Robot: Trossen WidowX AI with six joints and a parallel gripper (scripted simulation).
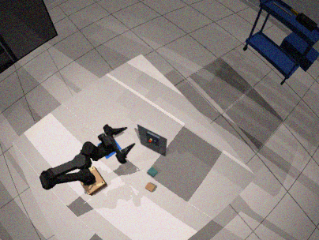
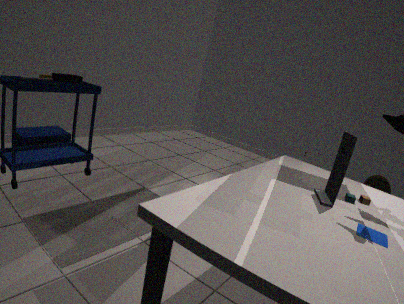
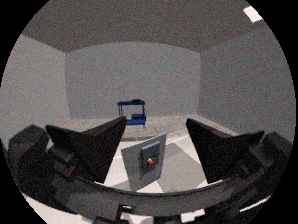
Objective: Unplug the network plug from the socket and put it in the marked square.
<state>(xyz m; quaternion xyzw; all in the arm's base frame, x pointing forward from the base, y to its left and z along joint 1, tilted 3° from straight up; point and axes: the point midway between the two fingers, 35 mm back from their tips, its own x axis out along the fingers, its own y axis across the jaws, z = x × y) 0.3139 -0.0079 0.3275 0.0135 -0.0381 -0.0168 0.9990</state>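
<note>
Right now the network plug is 19 cm below my gripper tip, 10 cm ahead of it and 1 cm to the left of it. Also, from my gripper tip: teal block (40 cm below, 11 cm to the right, 4 cm ahead); orange-brown block (40 cm below, 19 cm to the right, 2 cm behind); upright dark panel (28 cm below, 12 cm ahead, 1 cm to the left).
</note>
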